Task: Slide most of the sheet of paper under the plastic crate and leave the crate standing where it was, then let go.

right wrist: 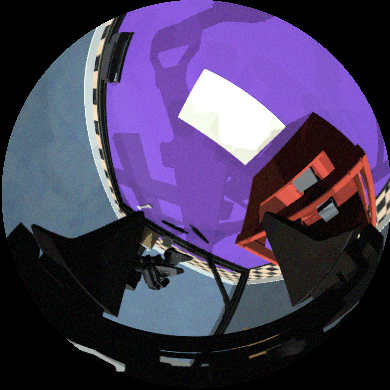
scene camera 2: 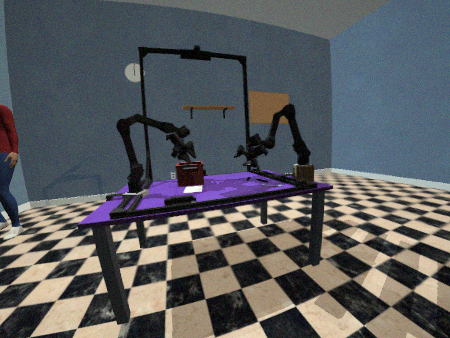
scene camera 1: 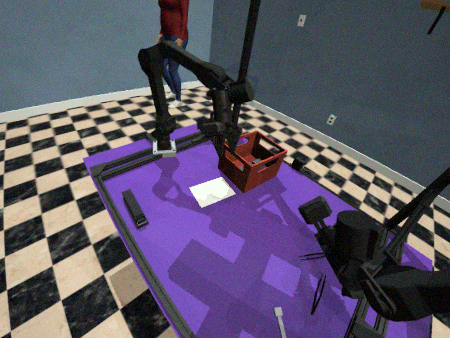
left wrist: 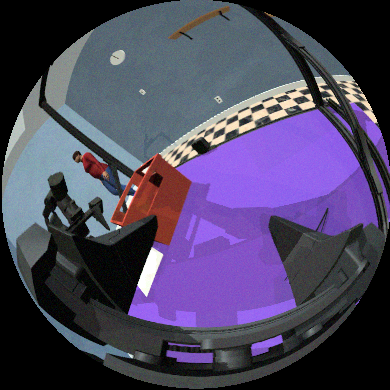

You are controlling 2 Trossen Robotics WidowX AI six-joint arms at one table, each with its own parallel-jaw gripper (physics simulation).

My left gripper is open, holding nothing. My right gripper is open, holding nothing. Also in view: a red plastic crate. The table carries a white sheet of paper and a black stapler.
My left gripper is seen too in the right wrist view and in the left wrist view. My right gripper shows as well in the right wrist view and in the left wrist view.
